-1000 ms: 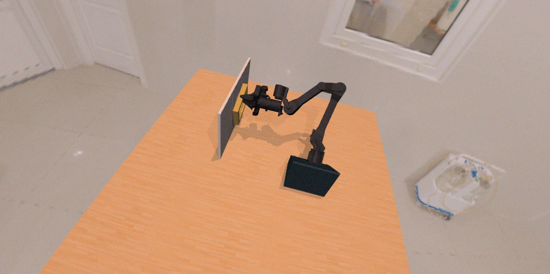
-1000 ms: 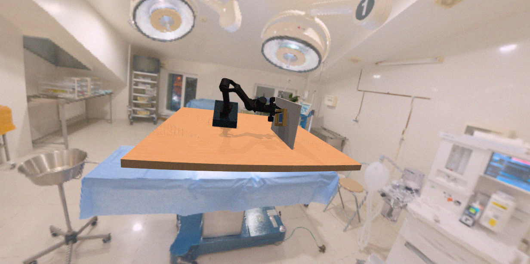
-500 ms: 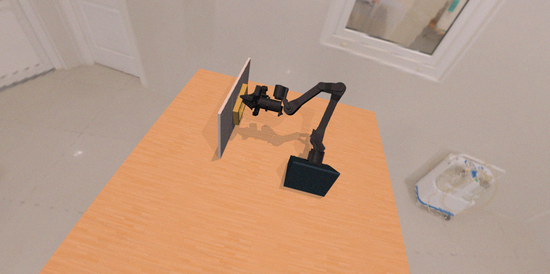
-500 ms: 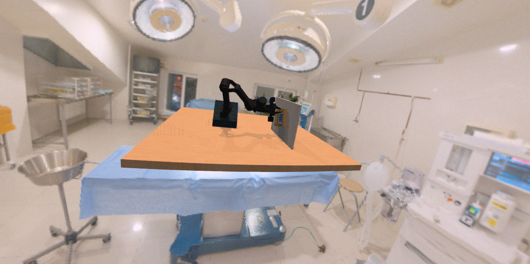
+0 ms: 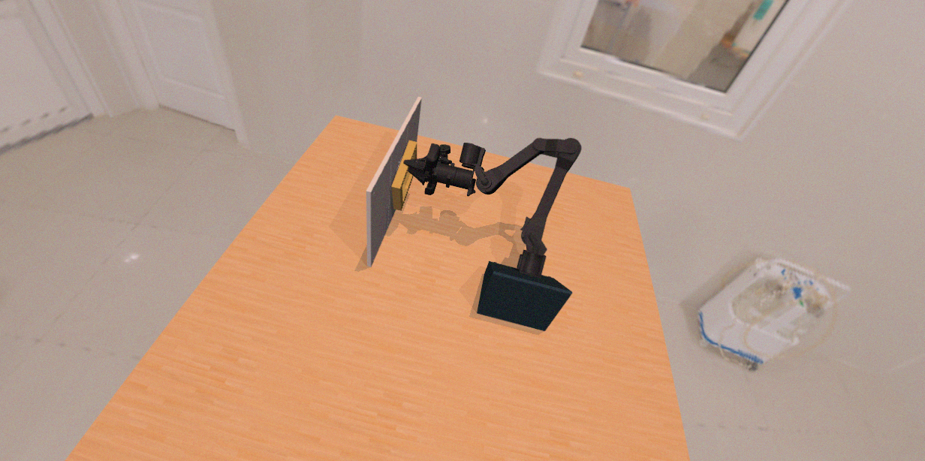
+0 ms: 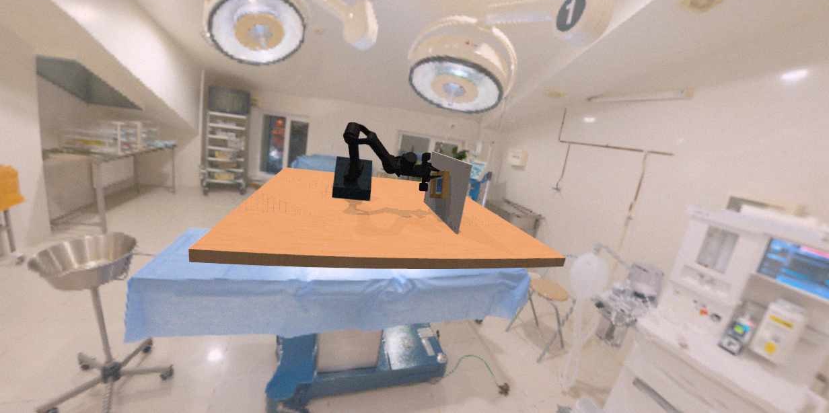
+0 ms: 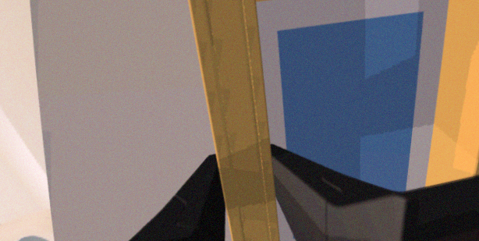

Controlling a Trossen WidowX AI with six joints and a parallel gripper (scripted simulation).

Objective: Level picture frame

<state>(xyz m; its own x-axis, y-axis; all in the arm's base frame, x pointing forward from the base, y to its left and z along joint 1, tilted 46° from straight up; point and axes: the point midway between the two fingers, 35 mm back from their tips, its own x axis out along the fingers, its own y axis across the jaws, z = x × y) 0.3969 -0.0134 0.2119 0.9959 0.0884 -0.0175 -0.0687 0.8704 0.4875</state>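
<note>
My gripper tip is now 5 cm above the picture frame and 1 cm to the left of it. Also, from my gripper tip: grey wall panel (6 cm below, 2 cm ahead).
</note>
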